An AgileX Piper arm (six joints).
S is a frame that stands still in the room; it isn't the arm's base.
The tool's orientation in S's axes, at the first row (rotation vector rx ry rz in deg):
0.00 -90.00 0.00
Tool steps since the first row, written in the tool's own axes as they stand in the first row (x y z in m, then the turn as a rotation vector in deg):
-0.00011 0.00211 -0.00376 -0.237 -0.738 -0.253
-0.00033 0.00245 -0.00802 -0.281 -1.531 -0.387
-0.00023 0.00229 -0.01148 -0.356 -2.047 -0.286
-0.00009 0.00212 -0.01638 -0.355 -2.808 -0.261
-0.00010 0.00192 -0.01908 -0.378 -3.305 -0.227
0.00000 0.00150 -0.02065 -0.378 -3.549 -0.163
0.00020 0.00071 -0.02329 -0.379 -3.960 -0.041
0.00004 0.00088 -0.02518 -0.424 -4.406 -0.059
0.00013 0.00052 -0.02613 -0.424 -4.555 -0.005
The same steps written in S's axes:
0.00376 0.00211 -0.00011 0.253 -0.738 -0.237
0.00802 0.00245 -0.00033 0.387 -1.531 -0.281
0.01148 0.00229 -0.00023 0.286 -2.047 -0.356
0.01638 0.00212 -0.00009 0.261 -2.808 -0.355
0.01908 0.00192 -0.00010 0.227 -3.305 -0.378
0.02065 0.00150 0.00000 0.163 -3.549 -0.378
0.02329 0.00071 0.00020 0.041 -3.960 -0.379
0.02518 0.00088 0.00004 0.059 -4.406 -0.424
0.02613 0.00052 0.00013 0.005 -4.555 -0.424

